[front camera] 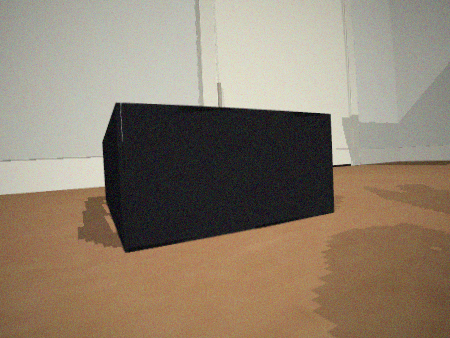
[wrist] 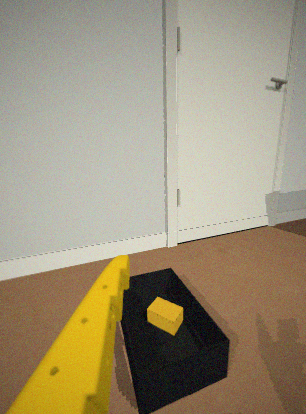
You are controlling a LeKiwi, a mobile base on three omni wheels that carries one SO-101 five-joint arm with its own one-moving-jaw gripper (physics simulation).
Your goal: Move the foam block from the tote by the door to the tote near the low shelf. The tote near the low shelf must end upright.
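Places are measured from the arm's base along level axes (x left, y ahead, z down), in metres.
Pixels of known places: hand at its tool point: (wrist: 128,267).
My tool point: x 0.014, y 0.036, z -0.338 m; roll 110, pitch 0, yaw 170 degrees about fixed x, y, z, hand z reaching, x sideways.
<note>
Ahead of a thing's pixels: the offset from my tool point to its top centre. "spot": to the spot under its first point. Level surfaces: height alone.
The black tote by the door @(dx +0.024, dy +0.364, dz +0.328 m) (front camera: 225,170) (wrist: 190,367) stands upright on the floor, close ahead in the front camera view and at the lower middle of the wrist view. The yellow foam block @(dx +0.013, dy +0.406, dz +0.380 m) (wrist: 165,315) lies inside it on the tote's bottom; the tote's walls hide it in the front camera view. My gripper is fully open: one yellow notched jaw shows at the lower left of the wrist view, and the moving jaw is out of the picture. The jaw is drawn over the tote's left side, short of the block. The tote near the low shelf does not show.
A white door (front camera: 280,60) (wrist: 225,115) with a handle @(spot: dx -0.641, dy +1.278, dz -0.498 m) (wrist: 278,83) stands in the pale wall (front camera: 95,65) (wrist: 80,125) behind the tote. A white baseboard @(spot: dx +0.441, dy +0.709, dz +0.386 m) (front camera: 50,175) (wrist: 75,257) runs along the wall's foot. Shadows lie on the brown floor @(dz +0.428 m) (front camera: 225,290) (wrist: 60,310) at the right.
</note>
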